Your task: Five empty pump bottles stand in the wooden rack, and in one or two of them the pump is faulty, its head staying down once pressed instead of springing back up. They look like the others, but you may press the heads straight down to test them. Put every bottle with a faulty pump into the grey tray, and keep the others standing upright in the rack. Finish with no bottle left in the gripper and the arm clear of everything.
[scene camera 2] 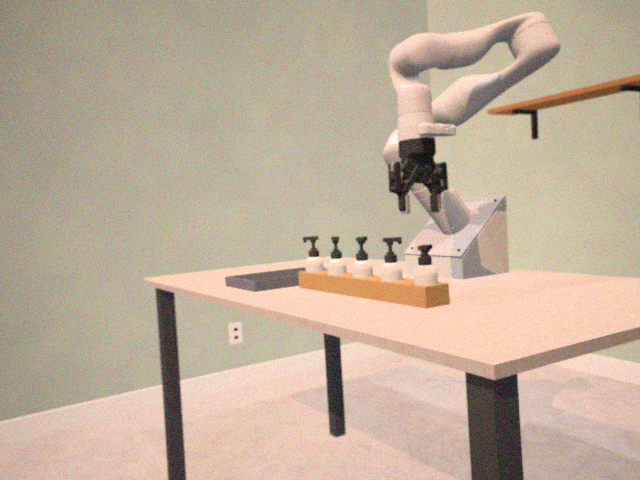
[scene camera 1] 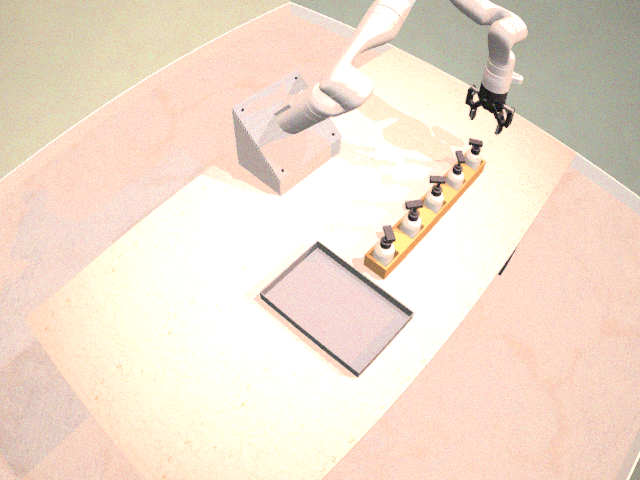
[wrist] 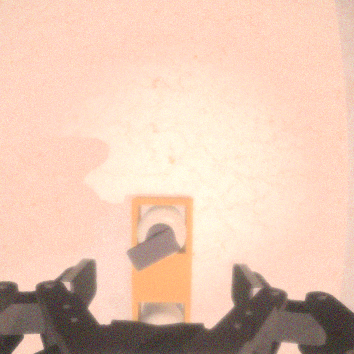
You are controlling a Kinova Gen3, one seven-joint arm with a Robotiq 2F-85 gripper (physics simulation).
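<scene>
Five white pump bottles with dark heads stand upright in the wooden rack. The end bottle farthest from the tray has its head lower on its neck, with a shorter stem showing than on the others. The other bottles show longer stems. The grey tray is empty. My gripper is open and empty, pointing down above the far end of the rack, clear of the heads.
The arm's grey slanted base mount stands on the table behind the rack. The tray lies just past the rack's near end in scene camera 1. A wooden wall shelf is at the right in scene camera 2.
</scene>
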